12 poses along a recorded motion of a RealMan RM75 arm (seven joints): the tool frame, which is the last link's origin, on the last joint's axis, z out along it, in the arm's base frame.
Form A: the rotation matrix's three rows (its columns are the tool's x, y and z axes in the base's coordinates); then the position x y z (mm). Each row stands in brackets.
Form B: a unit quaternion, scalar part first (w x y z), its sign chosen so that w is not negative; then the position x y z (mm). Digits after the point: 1 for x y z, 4 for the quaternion. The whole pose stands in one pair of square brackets.
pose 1, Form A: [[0.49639, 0.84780, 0.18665], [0.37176, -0.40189, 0.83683], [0.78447, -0.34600, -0.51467]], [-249.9, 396.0, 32.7]
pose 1, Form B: [0.3807, -0.7767, -0.3926, -0.3126, -249.9, 396.0, 32.7]
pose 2, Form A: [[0.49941, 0.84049, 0.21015], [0.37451, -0.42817, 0.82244], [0.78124, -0.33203, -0.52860]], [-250.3, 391.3, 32.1]
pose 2, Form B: [0.3683, -0.7836, -0.3876, -0.3163, -250.3, 391.3, 32.1]
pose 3, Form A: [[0.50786, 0.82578, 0.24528], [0.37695, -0.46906, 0.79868], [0.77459, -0.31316, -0.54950]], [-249.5, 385.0, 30.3]
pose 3, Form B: [0.3498, -0.7947, -0.3783, -0.3208, -249.5, 385.0, 30.3]
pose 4, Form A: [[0.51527, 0.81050, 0.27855], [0.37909, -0.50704, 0.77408], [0.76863, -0.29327, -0.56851]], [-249.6, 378.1, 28.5]
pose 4, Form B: [0.3316, -0.8048, -0.3695, -0.3253, -249.6, 378.1, 28.5]
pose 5, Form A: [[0.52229, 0.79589, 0.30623], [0.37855, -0.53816, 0.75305], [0.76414, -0.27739, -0.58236]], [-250.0, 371.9, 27.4]
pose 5, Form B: [0.3169, -0.8128, -0.3612, -0.3292, -250.0, 371.9, 27.4]
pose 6, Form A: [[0.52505, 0.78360, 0.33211], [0.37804, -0.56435, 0.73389], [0.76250, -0.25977, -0.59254]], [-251.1, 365.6, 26.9]
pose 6, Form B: [0.3034, -0.8188, -0.3547, -0.3342, -251.1, 365.6, 26.9]
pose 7, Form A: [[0.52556, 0.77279, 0.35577], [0.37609, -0.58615, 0.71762], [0.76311, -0.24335, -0.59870]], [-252.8, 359.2, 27.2]
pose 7, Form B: [0.2919, -0.8232, -0.3489, -0.3398, -252.8, 359.2, 27.2]
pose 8, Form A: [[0.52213, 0.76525, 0.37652], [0.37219, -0.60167, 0.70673], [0.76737, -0.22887, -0.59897]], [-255.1, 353.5, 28.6]
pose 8, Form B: [0.2835, -0.8250, -0.3447, -0.3466, -255.1, 353.5, 28.6]
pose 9, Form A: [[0.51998, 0.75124, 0.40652], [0.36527, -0.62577, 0.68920], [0.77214, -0.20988, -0.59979]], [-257.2, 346.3, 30.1]
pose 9, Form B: [0.2713, -0.8285, -0.3369, -0.3557, -257.2, 346.3, 30.1]
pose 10, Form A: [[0.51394, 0.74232, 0.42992], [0.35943, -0.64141, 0.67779], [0.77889, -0.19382, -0.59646]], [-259.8, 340.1, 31.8]
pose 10, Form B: [0.2627, -0.8294, -0.3321, -0.3644, -259.8, 340.1, 31.8]
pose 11, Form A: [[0.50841, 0.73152, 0.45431], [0.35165, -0.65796, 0.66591], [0.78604, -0.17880, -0.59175]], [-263.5, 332.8, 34.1]
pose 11, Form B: [0.2543, -0.8304, -0.3261, -0.3734, -263.5, 332.8, 34.1]
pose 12, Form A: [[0.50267, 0.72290, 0.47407], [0.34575, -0.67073, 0.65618], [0.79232, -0.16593, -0.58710]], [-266.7, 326.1, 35.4]
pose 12, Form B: [0.2474, -0.8307, -0.3216, -0.3811, -266.7, 326.1, 35.4]
